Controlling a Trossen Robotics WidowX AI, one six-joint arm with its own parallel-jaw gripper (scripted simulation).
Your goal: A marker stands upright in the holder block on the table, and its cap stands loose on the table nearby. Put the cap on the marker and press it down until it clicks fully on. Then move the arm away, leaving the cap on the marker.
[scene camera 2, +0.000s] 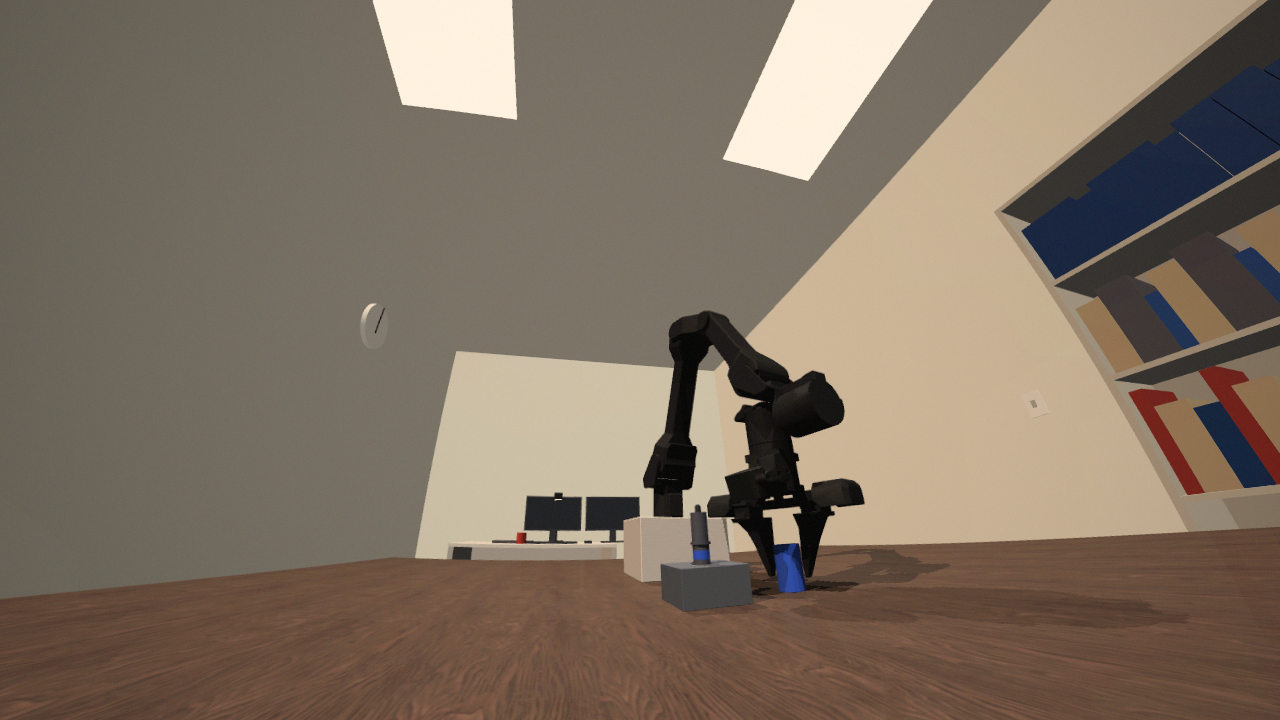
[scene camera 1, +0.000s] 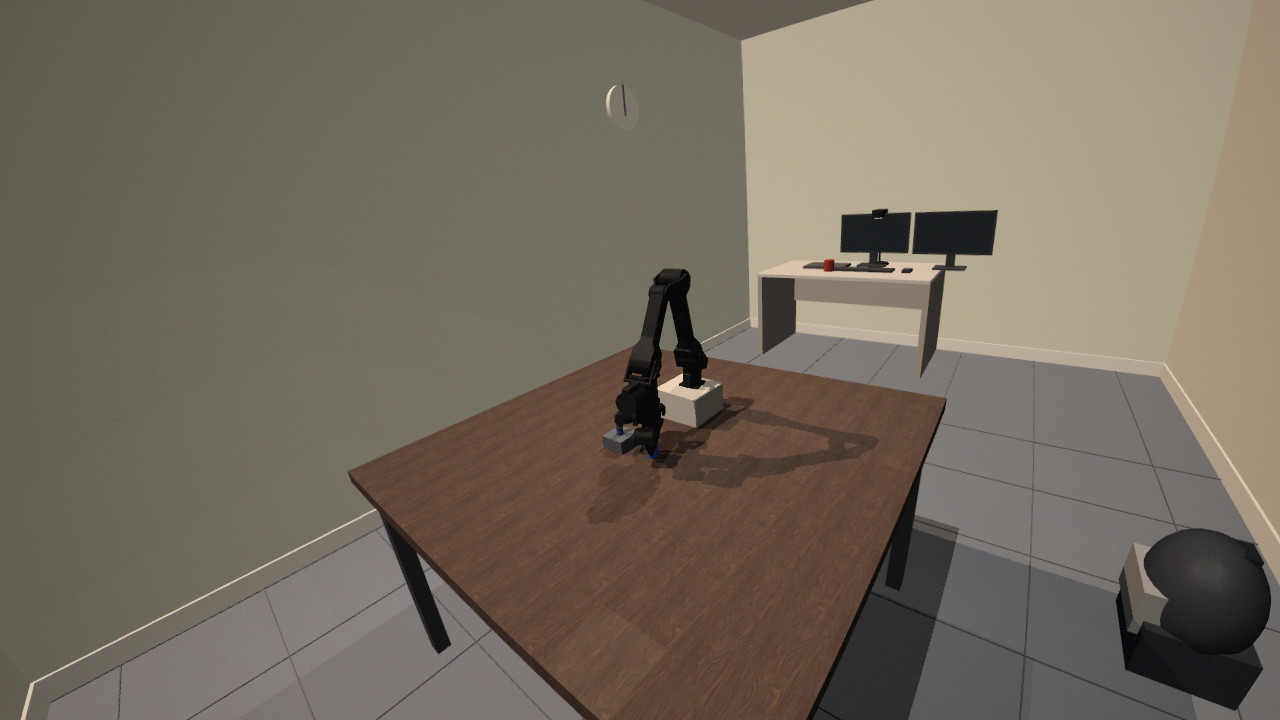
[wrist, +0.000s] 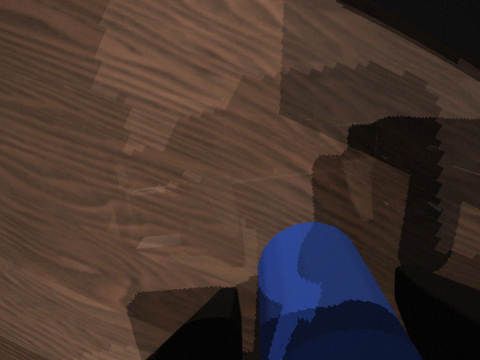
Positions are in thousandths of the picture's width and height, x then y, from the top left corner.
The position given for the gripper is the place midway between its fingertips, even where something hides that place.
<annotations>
gripper: scene camera 2 618, 801; scene camera 1 510, 626; wrist 661, 815
</annotations>
